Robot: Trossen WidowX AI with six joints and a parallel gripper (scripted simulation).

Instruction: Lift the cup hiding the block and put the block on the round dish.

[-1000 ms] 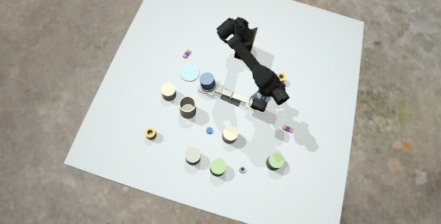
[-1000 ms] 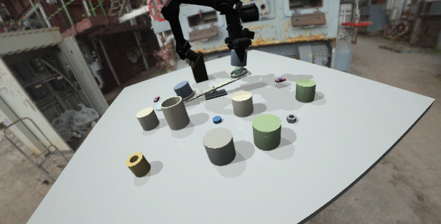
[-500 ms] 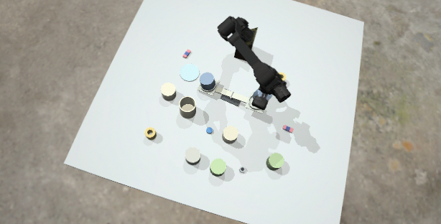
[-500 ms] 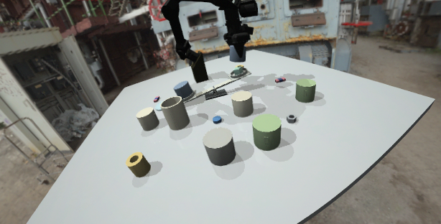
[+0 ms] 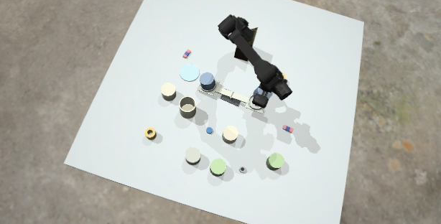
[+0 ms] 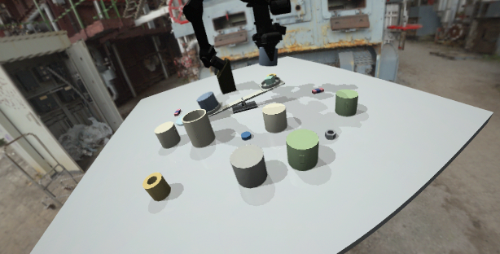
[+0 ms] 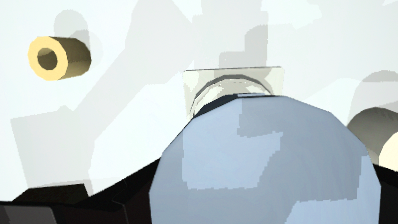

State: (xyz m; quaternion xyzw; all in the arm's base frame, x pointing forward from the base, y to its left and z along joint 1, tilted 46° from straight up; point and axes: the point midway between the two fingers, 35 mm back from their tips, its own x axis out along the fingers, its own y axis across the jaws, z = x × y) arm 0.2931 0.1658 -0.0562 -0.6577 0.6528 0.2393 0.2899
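Right now the mint-green block is 80 mm below my gripper tip and 10 mm to the right of it. Round my gripper tip: small balance (150 mm below, 130 mm to the right); then blue disc (200 mm ahead, 180 mm to the right, 160 mm below); then black ring (320 mm ahead, 160 mm below, 30 mm to the left).
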